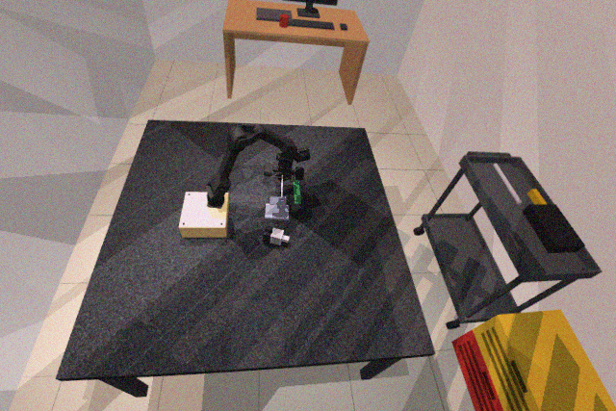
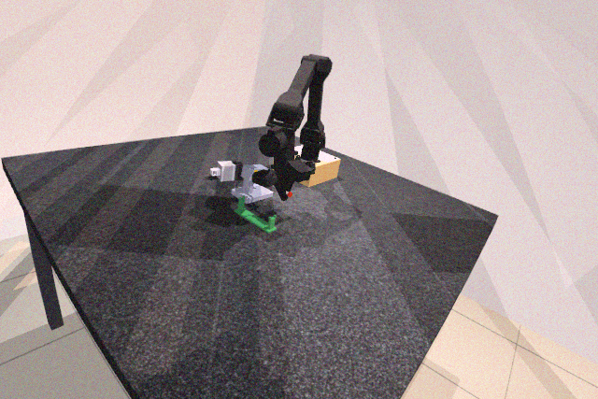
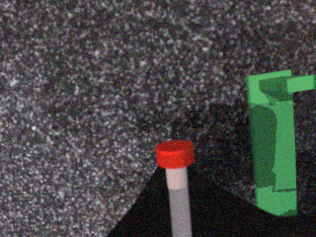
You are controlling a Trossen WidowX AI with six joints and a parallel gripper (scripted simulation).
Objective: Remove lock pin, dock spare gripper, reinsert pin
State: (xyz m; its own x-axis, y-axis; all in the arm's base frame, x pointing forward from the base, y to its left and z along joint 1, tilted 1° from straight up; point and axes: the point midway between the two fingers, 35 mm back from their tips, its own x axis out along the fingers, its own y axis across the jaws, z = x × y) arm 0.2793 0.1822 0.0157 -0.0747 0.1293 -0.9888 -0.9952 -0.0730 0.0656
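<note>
The green cradle lies 8 cm ahead of my gripper tip, 2 cm to the right of it and 3 cm below it. The rest, counted from my gripper tip: grey mount (15 cm to the right); then spare gripper (1 cm ahead, 30 cm to the right, 3 cm below).
</note>
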